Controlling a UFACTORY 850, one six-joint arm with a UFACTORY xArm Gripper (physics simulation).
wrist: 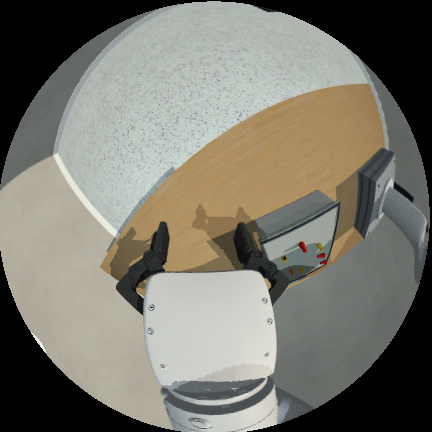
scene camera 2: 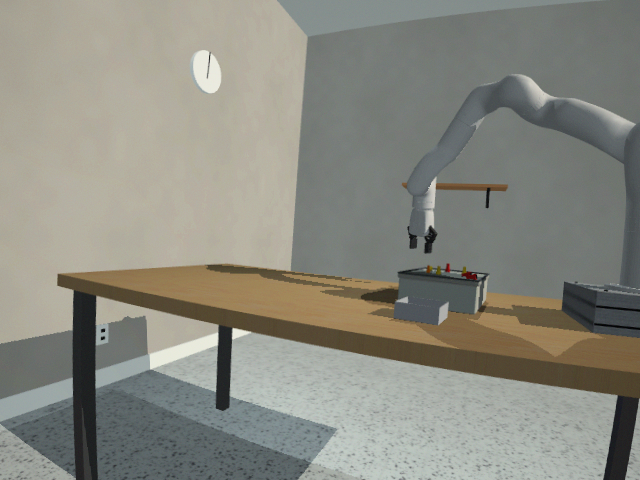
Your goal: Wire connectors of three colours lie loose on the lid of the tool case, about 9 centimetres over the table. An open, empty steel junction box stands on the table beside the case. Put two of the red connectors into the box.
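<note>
My gripper is open and empty, high above the table and the left end of the tool case. On its lid, one red connector stands apart, near the middle. Two more red connectors, one above the other in the wrist view, lie close together near the lid's right front corner. An orange connector and several yellow ones are there too. The steel junction box stands in front of the case; it does not show in the wrist view.
A grey ribbed block stands on the table to the right of the case. The arm's base column rises at the right. A wooden shelf is on the back wall.
</note>
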